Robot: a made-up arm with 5 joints. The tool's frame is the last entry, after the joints.
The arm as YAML. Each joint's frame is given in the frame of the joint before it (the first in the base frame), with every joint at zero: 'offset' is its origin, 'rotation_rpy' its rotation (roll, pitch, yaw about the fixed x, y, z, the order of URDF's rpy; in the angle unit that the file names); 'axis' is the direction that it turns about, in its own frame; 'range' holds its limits. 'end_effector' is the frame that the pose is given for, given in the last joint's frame.
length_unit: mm
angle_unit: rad
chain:
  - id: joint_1
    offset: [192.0, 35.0, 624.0]
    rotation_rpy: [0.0, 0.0, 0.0]
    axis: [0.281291, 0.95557, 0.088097]
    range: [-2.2, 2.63]
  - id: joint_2
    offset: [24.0, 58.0, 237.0]
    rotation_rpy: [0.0, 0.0, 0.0]
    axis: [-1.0, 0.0, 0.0]
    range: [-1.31, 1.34]
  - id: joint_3
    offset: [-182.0, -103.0, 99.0]
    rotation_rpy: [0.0, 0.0, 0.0]
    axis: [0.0, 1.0, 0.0]
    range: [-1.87, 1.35]
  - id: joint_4
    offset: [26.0, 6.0, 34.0]
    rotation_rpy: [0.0, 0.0, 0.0]
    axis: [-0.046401, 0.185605, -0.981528]
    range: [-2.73, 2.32]
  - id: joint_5
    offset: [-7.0, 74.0, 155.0]
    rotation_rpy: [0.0, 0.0, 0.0]
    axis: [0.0, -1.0, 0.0]
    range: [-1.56, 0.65]
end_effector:
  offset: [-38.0, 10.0, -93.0]
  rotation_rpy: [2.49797, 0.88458, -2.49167]
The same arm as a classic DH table. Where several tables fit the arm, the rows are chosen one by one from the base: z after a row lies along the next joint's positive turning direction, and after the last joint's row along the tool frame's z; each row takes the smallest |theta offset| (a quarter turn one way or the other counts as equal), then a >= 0, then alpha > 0; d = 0 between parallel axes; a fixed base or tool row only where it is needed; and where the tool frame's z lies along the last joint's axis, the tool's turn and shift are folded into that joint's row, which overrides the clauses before.
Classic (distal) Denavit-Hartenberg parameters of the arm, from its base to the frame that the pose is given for. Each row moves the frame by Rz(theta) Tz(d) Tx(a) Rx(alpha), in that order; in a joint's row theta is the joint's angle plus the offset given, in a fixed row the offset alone. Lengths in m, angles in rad.
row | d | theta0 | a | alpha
base (fixed) | 0.6162 | -0.2863 | 0.1743 | -1.4826
joint_1 | 0.171 | -1.5449 | 0.2307 | 1.8559
joint_2 | 0.1813 | 0.0919 | 0.099 | -1.5708
joint_3 | -0.0904 | -1.5236 | -0.0244 | 1.3841
joint_4 | -0.193 | 0 | 0.0143 | 1.7575
joint_5 | 0.0183 | 0.2975 | 0.0598 | -2.5911
tool (fixed) | 0.1542 | -0.8226 | 0 | 0
Joint limits (rad, base to tool): -2.2..2.63 -1.31..1.34 -1.87..1.35 -2.73..2.32 -1.56..0.65

